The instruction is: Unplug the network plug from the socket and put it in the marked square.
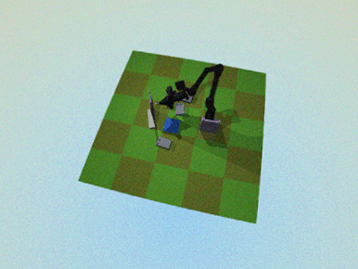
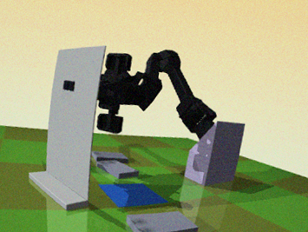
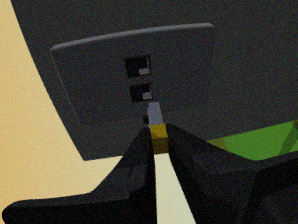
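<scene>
My gripper tip is now 10 cm past the blue marked square, 5 cm to the right of it and 21 cm above it. The rest, counted from my gripper tip: grey panel 6 cm ahead, 2 cm to the left, 8 cm below; then plug 1 cm ahead.
</scene>
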